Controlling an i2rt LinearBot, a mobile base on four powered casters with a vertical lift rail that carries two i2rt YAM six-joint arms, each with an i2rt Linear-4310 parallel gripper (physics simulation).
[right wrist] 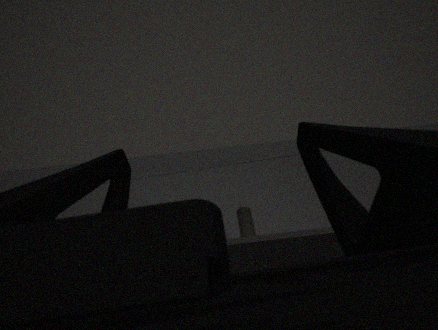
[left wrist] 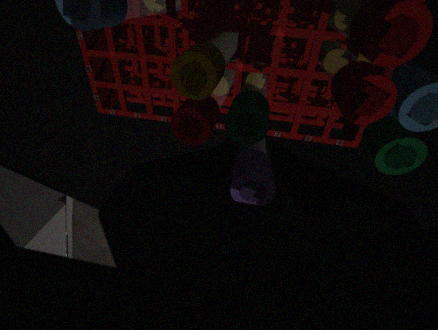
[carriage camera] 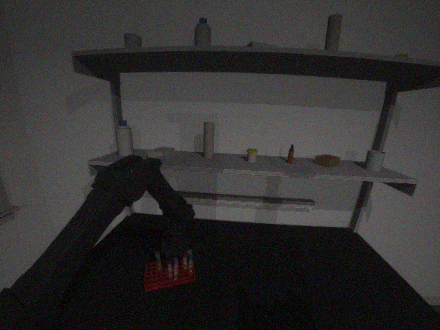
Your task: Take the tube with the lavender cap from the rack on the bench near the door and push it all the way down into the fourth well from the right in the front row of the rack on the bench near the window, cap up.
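Places are measured from the left arm's base along level axes (x ahead, y left, z up), in centimetres.
Where they show: left gripper, fingertip midpoint: (left wrist: pixel 253 151) (carriage camera: pixel 176 263); right gripper, fingertip midpoint: (right wrist: pixel 212 146).
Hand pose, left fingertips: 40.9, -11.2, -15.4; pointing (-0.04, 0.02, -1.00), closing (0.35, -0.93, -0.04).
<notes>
Each offset is from my left fingertips to the top centre of the thing, as dx, dy, dz. "*": to the spot under its first point. Level surfaces: height alone.
My left gripper (carriage camera: pixel 173 250) (left wrist: pixel 253 151) is shut on the tube with the lavender cap {-0.3, +0.2, +3.2} (left wrist: pixel 253 185), cap end toward the camera, at the front edge of the red rack {* -4.6, +9.0, -7.5} (carriage camera: pixel 151 284) (left wrist: pixel 91 70). The tube's lower end is hidden behind a green cap {+1.6, +1.2, +1.4} (left wrist: pixel 248 118), near front column 6, the fourth from the right; I cannot tell how deep it sits. The fingers are almost lost in the dark. My right gripper (right wrist: pixel 212 146) is open and empty, facing a wall, away from the rack.
Tubes with a yellow cap {+2.7, +4.0, +1.4} (left wrist: pixel 196 74), a red cap {+0.6, +3.3, +1.4} (left wrist: pixel 193 123), another red cap {+5.0, -2.1, +1.4} (left wrist: pixel 364 97), a light blue cap {+5.8, -4.0, +1.4} (left wrist: pixel 422 107) and a green cap {+3.8, -4.9, +1.4} (left wrist: pixel 401 156) crowd around. The rack stands on a black bench {dz -10.5} (carriage camera: pixel 280 265). Behind it a shelf {dz +35.2} (carriage camera: pixel 230 162) holds bottles and jars.
</notes>
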